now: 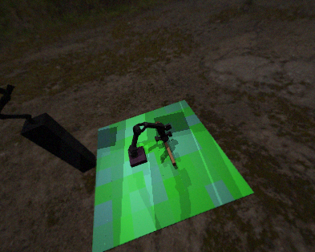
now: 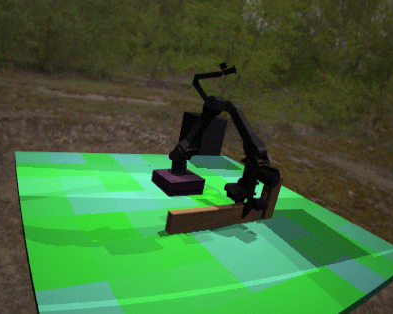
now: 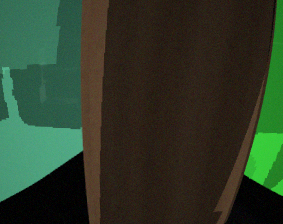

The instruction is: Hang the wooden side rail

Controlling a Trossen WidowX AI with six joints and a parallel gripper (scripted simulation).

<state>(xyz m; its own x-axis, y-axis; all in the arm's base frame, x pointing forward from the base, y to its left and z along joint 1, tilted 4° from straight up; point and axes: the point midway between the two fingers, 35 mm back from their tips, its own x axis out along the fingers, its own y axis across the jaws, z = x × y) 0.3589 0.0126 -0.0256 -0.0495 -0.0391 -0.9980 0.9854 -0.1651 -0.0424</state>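
My gripper tip is 20 mm short of the wooden headboard post, 140 mm to the right of it and 70 mm below it.
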